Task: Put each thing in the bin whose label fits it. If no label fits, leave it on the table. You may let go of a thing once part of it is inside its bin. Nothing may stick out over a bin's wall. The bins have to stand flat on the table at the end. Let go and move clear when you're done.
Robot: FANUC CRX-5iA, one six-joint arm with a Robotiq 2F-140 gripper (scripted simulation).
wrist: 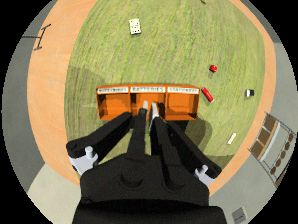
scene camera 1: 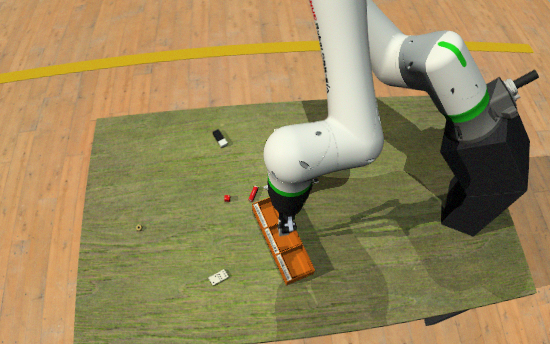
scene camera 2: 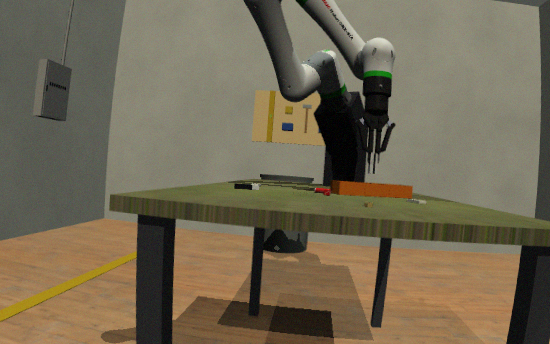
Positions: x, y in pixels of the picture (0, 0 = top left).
orange bin: wrist; scene camera 1; scene camera 2 337, 187
same spot on orange bin: (wrist: 177, 102) = (scene camera 1: 272, 216)
